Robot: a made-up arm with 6 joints. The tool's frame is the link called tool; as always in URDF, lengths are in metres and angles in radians.
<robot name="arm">
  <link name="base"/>
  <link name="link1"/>
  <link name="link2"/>
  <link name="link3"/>
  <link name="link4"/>
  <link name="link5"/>
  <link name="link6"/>
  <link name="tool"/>
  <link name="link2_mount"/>
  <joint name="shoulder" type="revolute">
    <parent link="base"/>
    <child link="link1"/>
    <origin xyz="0 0 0.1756"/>
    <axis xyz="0 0 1"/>
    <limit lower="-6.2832" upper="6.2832"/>
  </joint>
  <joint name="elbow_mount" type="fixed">
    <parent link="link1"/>
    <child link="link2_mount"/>
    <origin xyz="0 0 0"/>
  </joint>
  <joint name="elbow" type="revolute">
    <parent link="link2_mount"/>
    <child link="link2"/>
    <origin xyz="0 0 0"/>
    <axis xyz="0 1 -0.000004"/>
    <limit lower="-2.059" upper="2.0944"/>
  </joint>
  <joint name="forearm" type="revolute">
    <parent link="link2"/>
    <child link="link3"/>
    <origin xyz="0.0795 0 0.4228"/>
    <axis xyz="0 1 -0.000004"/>
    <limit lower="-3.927" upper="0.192"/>
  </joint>
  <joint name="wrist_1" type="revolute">
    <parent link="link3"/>
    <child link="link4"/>
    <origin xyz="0.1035 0 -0.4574"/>
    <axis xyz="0 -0.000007 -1"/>
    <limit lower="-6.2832" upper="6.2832"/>
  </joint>
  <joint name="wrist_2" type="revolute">
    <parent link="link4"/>
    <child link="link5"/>
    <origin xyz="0 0 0"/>
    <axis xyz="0 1 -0.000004"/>
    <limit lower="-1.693" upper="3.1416"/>
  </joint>
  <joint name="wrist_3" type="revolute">
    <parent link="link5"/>
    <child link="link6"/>
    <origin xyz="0.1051 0 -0.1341"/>
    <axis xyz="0 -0.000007 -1"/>
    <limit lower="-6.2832" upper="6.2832"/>
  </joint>
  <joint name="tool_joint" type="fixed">
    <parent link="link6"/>
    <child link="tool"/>
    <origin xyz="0 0 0" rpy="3.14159 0 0"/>
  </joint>
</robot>
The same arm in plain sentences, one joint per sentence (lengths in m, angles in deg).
The arm has six revolute joints in a row. What follows holds with every joint at zero, and every direction is one of the base frame's.
Joint 1 lies 0.1756 m along +z from the base frame's origin and turns about +z, from -360 to 360 deg.
Joint 2 lies at the same point as joint 1 and turns about +y, from -117.97 to 120 deg.
Joint 3 lies 0.0795 m along +x and 0.4228 m along +z from joint 2 and turns about +y, from -225 to 11 deg.
Joint 4 lies 0.1035 m along +x and 0.4574 m along -z from joint 3 and turns about -z, from -360 to 360 deg.
Joint 5 lies at the same point as joint 4 and turns about +y, from -97 to 180 deg.
Joint 6 lies 0.1051 m along +x and 0.1341 m along -z from joint 5 and turns about -z, from -360 to 360 deg.
The tool frame, which is the frame that the pose is given for, lies at the same point as joint 6; its axes are the base frame's turned by roll 180, pitch 0 and yaw 0 deg (as in URDF: about the fixed x, then y, then z).

